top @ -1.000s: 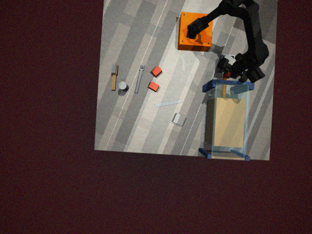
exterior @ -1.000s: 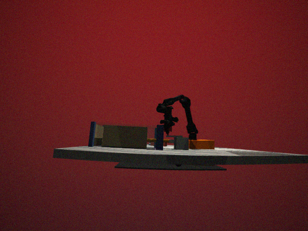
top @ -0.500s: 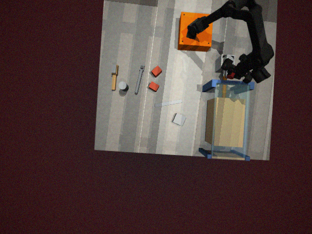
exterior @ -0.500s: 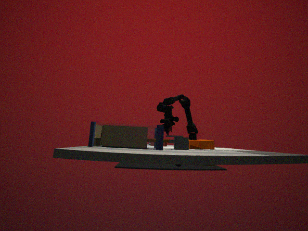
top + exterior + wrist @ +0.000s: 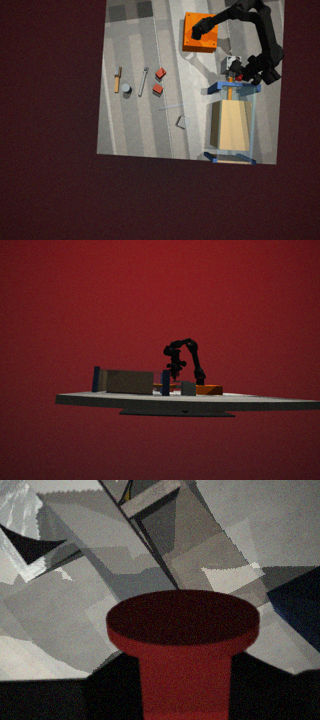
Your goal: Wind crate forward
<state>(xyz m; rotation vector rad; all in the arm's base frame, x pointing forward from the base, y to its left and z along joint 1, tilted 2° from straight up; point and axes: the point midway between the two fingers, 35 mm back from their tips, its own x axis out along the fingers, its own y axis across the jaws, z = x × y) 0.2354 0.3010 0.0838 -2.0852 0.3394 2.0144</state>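
Now: gripper tip 4 cm past the grey crank handle, 1 cm to the left of it and 1 cm above it. The rest, counted from my gripper tip: winch 11 cm behind, 8 cm below, 4 cm to the right; red knob 2 cm above; blue frame 6 cm ahead, 1 cm below.
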